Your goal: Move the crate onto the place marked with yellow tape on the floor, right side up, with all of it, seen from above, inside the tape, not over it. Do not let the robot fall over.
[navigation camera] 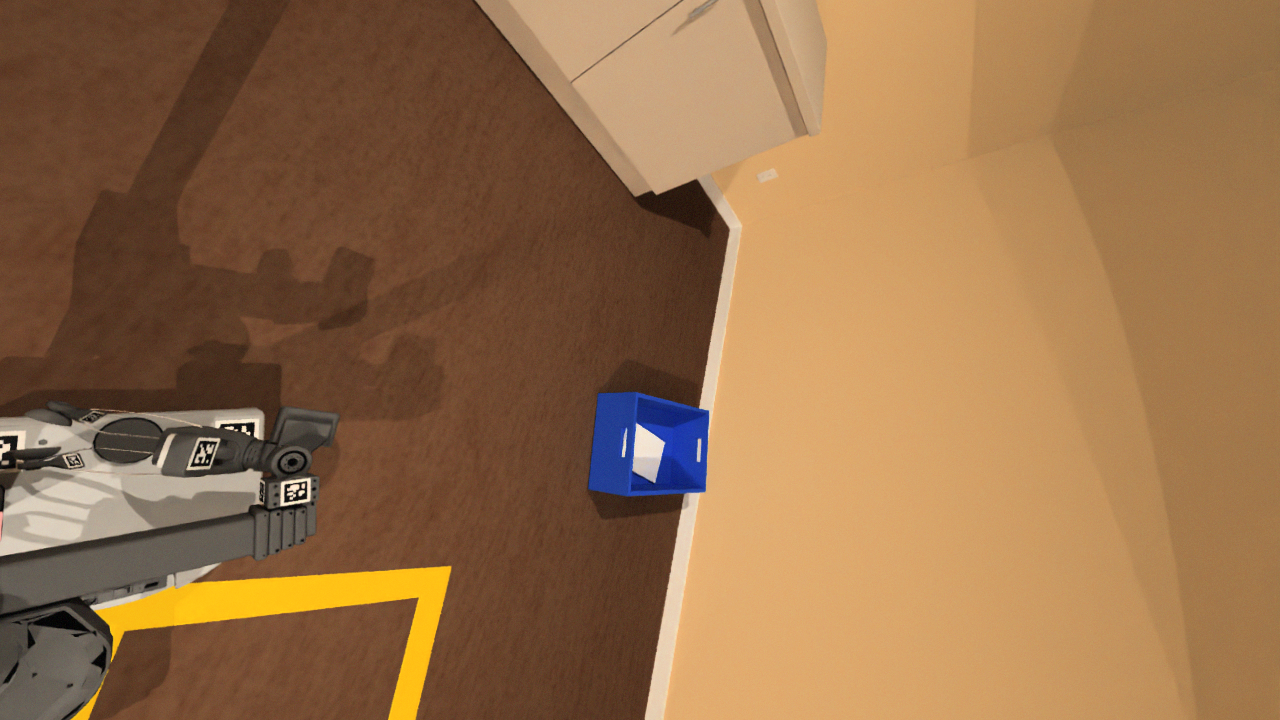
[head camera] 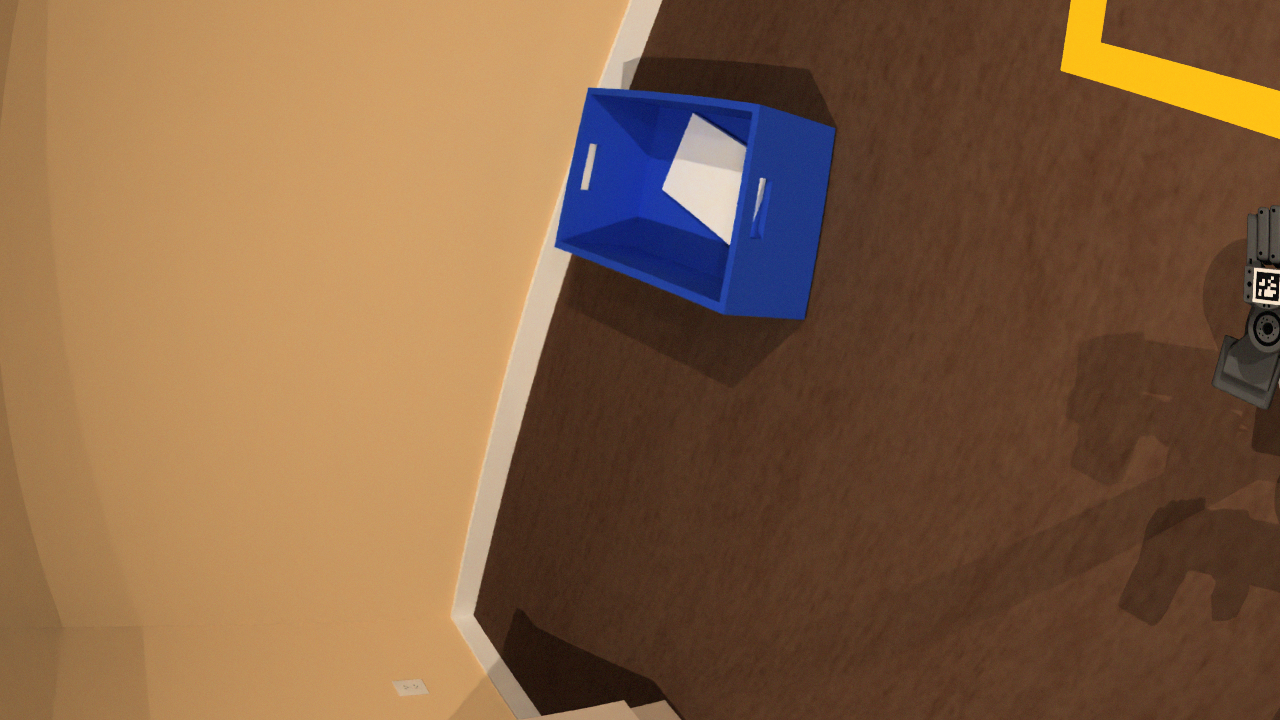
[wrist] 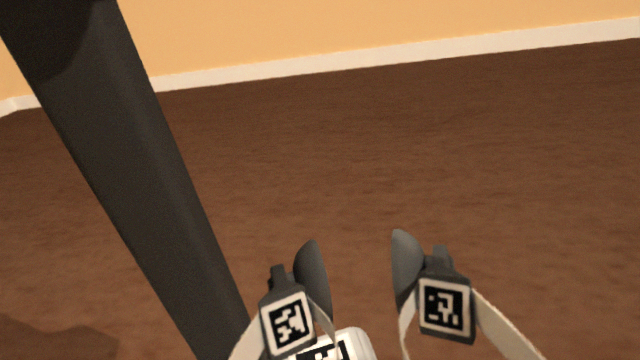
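Where they show: gripper, fingertip midpoint: (navigation camera: 19, 432) (wrist: 357, 261); robot's base at its link origin: (navigation camera: 131, 437).
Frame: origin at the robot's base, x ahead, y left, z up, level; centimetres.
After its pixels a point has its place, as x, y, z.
Observation:
A blue crate (head camera: 778, 214) @(-13.4, -123.1, 13.1) (navigation camera: 613, 443) @(-14.6, -122.8, 12.5) stands upright on the floor beside the wall, with a white sheet-like piece inside and a handle slot in each of two opposite sides. The yellow tape (head camera: 1163, 85) @(-42.0, -41.1, 0.0) (navigation camera: 295, 598) @(-39.7, -25.6, 0.1) lies on the floor away from the wall; part of its outline shows at the top right in the head camera and at the bottom left in the navigation camera. My gripper (wrist: 357, 261) @(3.1, 8.8, 32.5) is open, with space between its two fingertips. It is folded back over the robot's base, apart from the crate, which does not show in the wrist view.
The wall (head camera: 313, 313) @(13.5, -222.2, 73.4) (navigation camera: 939, 447) @(-20.8, -207.4, 115.9) with its white baseboard (head camera: 501, 429) @(46.6, -235.1, 6.2) (navigation camera: 721, 313) @(55.4, -239.0, 4.6) runs behind the crate. A pale cabinet (navigation camera: 680, 98) @(115.1, -123.9, 50.1) stands near the corner. My arm (navigation camera: 134, 555) @(-9.8, -1.2, 55.2) and base (navigation camera: 71, 510) @(-9.8, 5.4, 16.0) are beside the tape; the base's edge overlaps it in the navigation view.

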